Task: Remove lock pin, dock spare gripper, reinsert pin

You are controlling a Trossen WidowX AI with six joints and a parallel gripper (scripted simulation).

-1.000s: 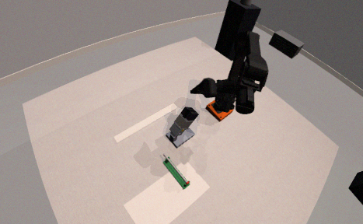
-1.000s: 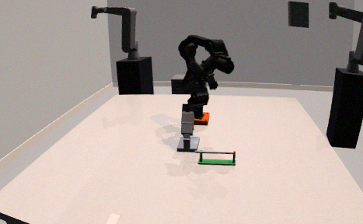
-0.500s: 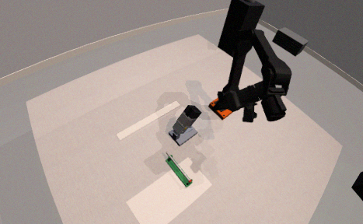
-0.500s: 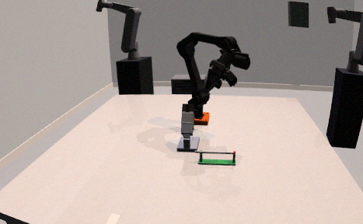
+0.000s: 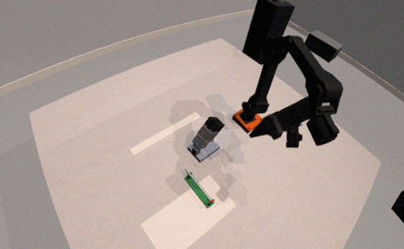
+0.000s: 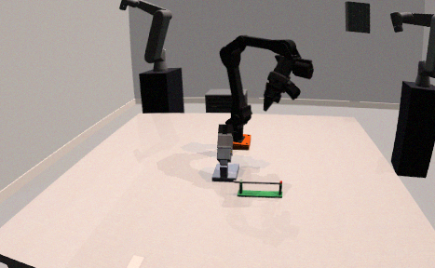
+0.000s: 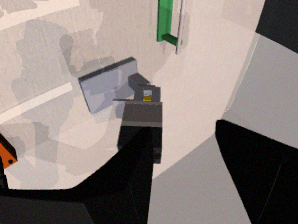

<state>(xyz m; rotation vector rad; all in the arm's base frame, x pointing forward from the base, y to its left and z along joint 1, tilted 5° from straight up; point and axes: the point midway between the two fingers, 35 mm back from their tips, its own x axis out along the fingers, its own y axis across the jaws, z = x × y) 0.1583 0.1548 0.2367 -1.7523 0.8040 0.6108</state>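
Now: the green pin rest 170 mm ahead of my gripper tip, 30 mm to the left of it and 200 mm below it. From my gripper tip the other things lie so: spare gripper 70 mm ahead, 120 mm to the right, 110 mm below; grey mount 90 mm ahead, 110 mm to the right, 170 mm below.
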